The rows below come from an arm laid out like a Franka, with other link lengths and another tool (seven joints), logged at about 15 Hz.
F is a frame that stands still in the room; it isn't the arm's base.
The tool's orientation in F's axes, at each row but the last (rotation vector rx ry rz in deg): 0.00 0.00 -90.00; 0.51 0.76 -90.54; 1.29 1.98 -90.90; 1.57 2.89 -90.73; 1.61 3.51 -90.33; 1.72 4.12 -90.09; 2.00 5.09 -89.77; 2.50 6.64 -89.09
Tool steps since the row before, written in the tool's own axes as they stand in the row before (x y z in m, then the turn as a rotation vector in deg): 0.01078 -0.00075 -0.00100 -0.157 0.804 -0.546; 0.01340 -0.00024 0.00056 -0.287 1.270 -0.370; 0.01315 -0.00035 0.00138 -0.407 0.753 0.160; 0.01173 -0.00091 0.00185 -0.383 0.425 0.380; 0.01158 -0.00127 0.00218 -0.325 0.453 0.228; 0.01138 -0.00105 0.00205 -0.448 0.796 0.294; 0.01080 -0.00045 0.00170 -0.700 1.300 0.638; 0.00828 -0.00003 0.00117 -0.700 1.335 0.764
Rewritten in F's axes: -0.00075 -0.01078 -0.00100 0.804 0.157 -0.546; -0.00037 -0.01340 0.00037 1.272 0.280 -0.370; -0.00055 -0.01318 0.00091 0.761 0.389 0.169; -0.00104 -0.01179 0.00128 0.436 0.358 0.392; -0.00130 -0.01168 0.00155 0.460 0.309 0.236; -0.00103 -0.01149 0.00134 0.805 0.427 0.301; -0.00037 -0.01090 0.00086 1.320 0.653 0.646; 0.00012 -0.00836 0.00032 1.361 0.641 0.770
